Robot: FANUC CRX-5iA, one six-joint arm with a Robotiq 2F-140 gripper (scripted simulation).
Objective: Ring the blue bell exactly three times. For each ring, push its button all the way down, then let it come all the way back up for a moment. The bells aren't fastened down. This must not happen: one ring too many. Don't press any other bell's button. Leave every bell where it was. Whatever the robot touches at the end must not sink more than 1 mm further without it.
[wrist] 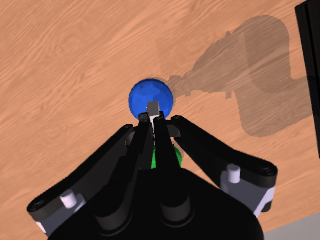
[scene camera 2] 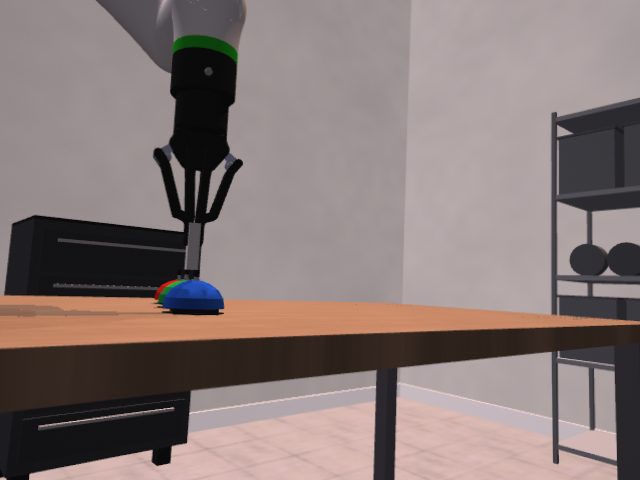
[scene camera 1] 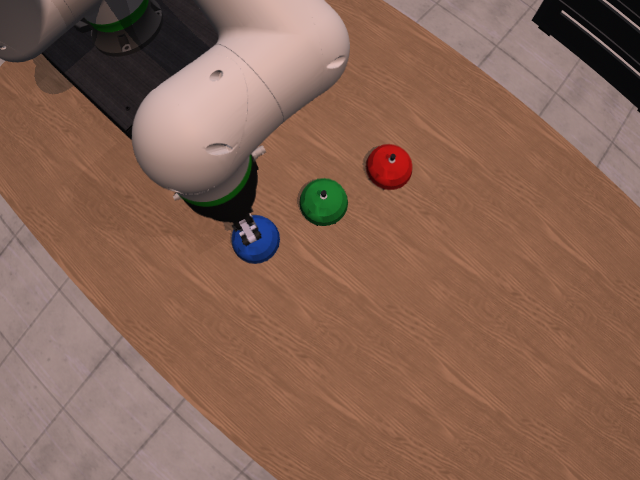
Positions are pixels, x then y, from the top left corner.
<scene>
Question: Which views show the blue bell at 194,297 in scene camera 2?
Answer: The wrist view, scene camera 2 and scene camera 1: all of them.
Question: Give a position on a red bell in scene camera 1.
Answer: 388,172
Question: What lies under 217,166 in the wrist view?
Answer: My gripper.
</scene>
